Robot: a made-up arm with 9 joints.
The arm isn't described. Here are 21 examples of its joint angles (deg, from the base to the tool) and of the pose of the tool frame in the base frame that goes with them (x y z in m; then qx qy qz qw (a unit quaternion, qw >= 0)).
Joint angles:
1: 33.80 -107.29 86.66 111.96 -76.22 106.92 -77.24 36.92 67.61
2: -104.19 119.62 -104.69 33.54 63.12 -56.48 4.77 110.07 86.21
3: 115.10 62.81 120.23 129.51 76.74 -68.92 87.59 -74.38 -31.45
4: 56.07 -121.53 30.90 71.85 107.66 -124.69 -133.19 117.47 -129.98
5: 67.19 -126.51 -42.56 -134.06 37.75 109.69 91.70 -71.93 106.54
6: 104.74 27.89 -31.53 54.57 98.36 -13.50 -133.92 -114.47 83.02
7: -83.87 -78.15 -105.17 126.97 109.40 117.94 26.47 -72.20 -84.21
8: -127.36 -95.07 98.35 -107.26 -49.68 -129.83 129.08 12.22 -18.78
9: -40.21 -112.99 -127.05 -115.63 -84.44 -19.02 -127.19 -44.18 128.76
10: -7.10 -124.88 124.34 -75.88 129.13 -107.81 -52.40 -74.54 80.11
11: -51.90 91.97 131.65 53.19 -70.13 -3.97 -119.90 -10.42 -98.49
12: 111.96 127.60 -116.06 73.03 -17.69 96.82 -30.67 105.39 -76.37
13: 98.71 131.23 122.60 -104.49 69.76 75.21 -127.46 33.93 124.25
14: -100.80 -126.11 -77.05 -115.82 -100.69 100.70 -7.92 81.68 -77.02
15: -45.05 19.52 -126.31 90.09 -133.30 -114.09 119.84 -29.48 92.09
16: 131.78 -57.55 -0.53 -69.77 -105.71 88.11 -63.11 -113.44 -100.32
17: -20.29 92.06 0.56 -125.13 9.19 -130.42 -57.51 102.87 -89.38
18: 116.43 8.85 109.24 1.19 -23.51 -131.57 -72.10 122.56 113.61
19: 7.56 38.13 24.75 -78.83 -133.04 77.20 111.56 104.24 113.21
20: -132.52 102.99 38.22 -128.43 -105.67 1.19 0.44 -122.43 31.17
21: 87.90 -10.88 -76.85 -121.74 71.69 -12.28 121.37 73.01 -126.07
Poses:
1: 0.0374 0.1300 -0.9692 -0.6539 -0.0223 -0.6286 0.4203
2: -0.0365 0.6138 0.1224 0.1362 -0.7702 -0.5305 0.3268
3: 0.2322 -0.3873 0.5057 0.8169 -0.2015 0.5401 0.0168
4: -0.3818 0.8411 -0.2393 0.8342 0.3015 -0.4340 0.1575
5: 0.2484 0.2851 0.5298 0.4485 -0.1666 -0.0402 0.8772
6: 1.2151 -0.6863 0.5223 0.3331 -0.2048 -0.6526 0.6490
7: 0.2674 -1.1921 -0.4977 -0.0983 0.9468 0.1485 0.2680
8: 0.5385 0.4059 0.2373 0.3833 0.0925 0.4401 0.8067
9: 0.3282 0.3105 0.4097 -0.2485 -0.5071 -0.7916 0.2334
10: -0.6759 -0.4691 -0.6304 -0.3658 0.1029 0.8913 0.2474
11: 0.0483 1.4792 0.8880 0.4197 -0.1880 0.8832 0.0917
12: -0.2230 -1.0935 -0.1804 0.0595 -0.5427 0.0608 0.8356
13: 0.0286 -0.2234 0.4239 0.4668 -0.0902 0.3659 0.8001
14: 0.3102 0.0334 -0.2817 0.1210 0.0504 0.9287 0.3470
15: 1.5548 0.2240 1.0770 0.3911 -0.3814 -0.1473 0.8245
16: 0.1882 0.1793 0.5029 -0.2130 0.2125 -0.9406 0.1571
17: 0.2142 0.0532 0.2771 0.7033 0.5018 0.4182 0.2806
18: 1.0721 -0.3232 0.4621 0.5603 0.7660 -0.0079 0.3150
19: 0.0266 0.5677 0.1080 -0.5203 0.3616 0.2288 0.7390
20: 0.6180 -0.4633 -0.3175 -0.6651 0.2231 0.3864 0.5988
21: 0.6797 0.2967 0.1524 -0.0098 -0.3255 0.9451 0.0291
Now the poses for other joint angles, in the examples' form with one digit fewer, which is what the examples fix.
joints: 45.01 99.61 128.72 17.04 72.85 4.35 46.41 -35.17 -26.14
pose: -0.217 -0.846 0.903 0.181 -0.901 -0.278 0.278
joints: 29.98 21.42 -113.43 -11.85 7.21 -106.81 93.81 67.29 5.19
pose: 0.947 -0.167 -0.179 -0.859 -0.066 0.162 0.481
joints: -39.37 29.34 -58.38 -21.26 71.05 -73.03 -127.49 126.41 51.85
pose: 0.492 0.285 0.478 -0.376 0.903 0.199 0.056
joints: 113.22 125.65 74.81 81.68 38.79 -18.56 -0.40 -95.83 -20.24
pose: -0.887 -0.241 -0.752 0.027 0.036 -0.990 0.134
